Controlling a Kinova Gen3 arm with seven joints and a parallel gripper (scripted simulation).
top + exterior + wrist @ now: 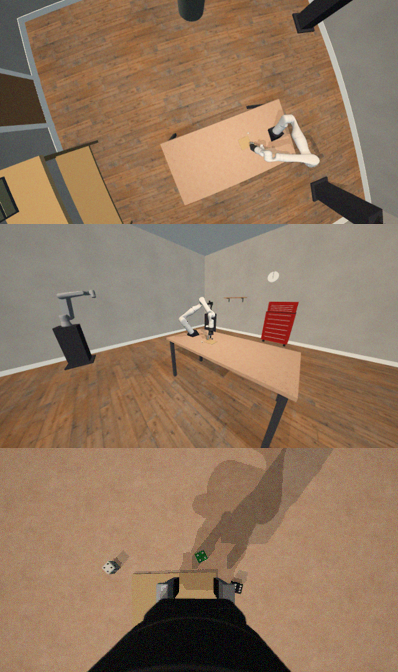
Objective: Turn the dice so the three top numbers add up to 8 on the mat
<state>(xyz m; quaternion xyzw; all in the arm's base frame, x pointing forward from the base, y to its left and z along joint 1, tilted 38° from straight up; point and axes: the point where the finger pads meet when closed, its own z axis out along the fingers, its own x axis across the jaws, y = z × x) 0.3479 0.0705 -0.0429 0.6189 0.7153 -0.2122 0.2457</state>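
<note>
My gripper is now 40 mm past the green die and 40 mm above it. From my hand the other things lie so: black die 60 mm to the left, 40 mm below; then tan mat 60 mm ahead, 40 mm below, 30 mm to the right; then white die 140 mm to the right, 40 mm below, 10 mm behind.
</note>
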